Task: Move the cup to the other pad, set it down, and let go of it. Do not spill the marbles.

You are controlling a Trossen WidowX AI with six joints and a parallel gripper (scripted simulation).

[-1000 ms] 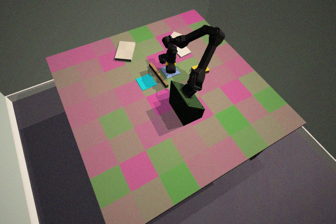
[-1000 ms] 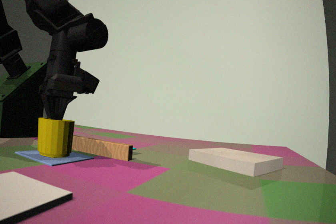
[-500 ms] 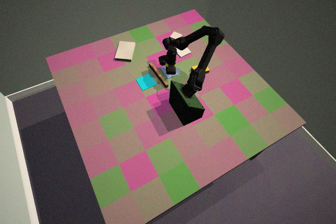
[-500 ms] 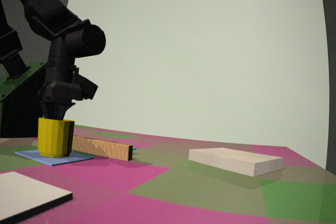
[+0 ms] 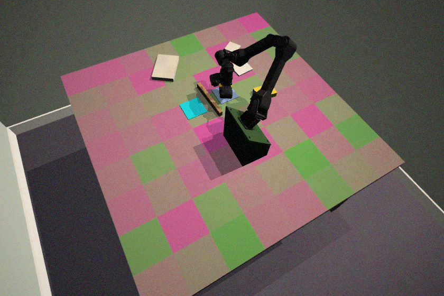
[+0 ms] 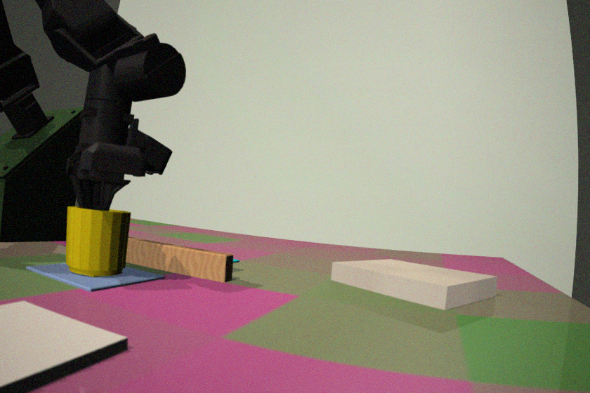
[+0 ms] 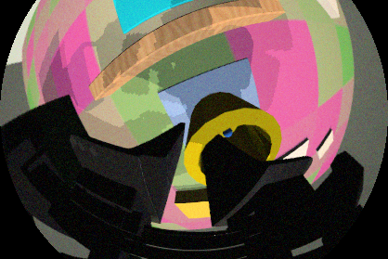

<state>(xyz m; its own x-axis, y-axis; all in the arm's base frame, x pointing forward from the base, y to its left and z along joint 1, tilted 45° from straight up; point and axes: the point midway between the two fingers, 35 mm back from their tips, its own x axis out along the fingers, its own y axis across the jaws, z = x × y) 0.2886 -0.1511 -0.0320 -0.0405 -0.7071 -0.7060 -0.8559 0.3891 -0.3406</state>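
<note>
Now: gripper tip 5 cm above the blue pad, 3 cm short of it and 2 cm to the left of it. The rest, counted from my gripper tip: yellow block: 21 cm to the right, 8 cm behind, 2 cm below; wooden bar: 8 cm to the left, 3 cm below, 2 cm ahead.
</note>
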